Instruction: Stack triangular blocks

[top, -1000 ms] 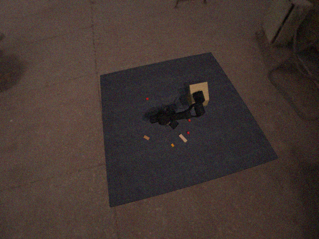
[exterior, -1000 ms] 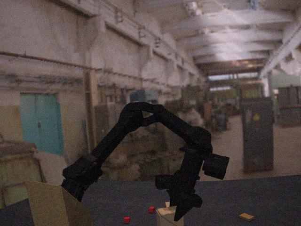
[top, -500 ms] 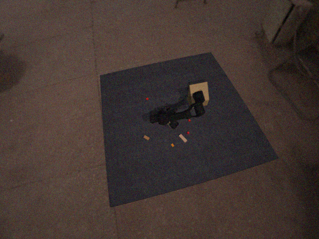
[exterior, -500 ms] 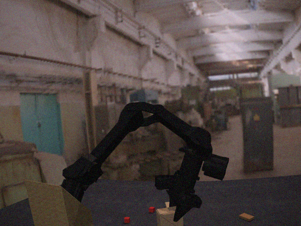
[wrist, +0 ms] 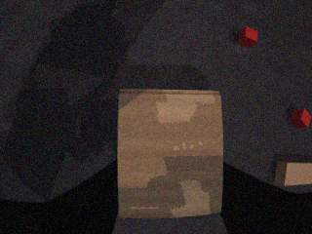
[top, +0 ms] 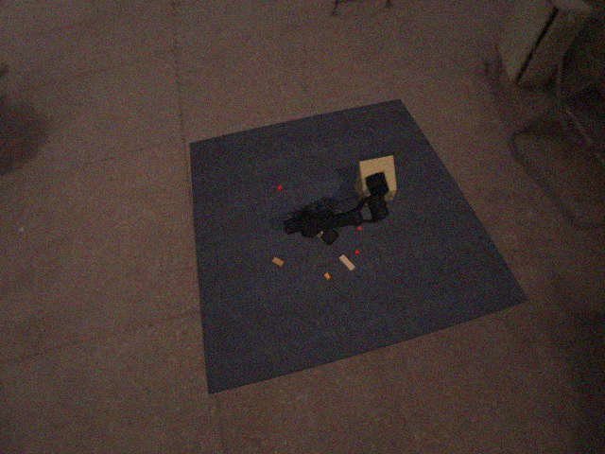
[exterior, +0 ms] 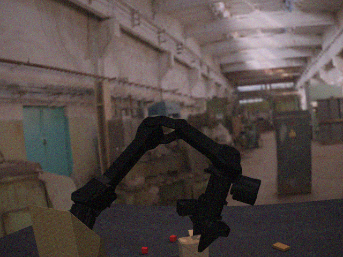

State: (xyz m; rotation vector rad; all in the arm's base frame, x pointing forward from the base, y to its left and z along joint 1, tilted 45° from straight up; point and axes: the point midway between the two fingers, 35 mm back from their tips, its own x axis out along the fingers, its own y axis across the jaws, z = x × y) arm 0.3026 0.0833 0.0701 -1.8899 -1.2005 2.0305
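The wedge lies 20 mm below my gripper tip, 20 mm behind it and 10 mm to the right of it. The rest, counted from my gripper tip: small orange cube (190 mm to the left, 60 mm ahead, 30 mm below); then pale rectangular block (170 mm to the left, 40 mm behind, 30 mm below).
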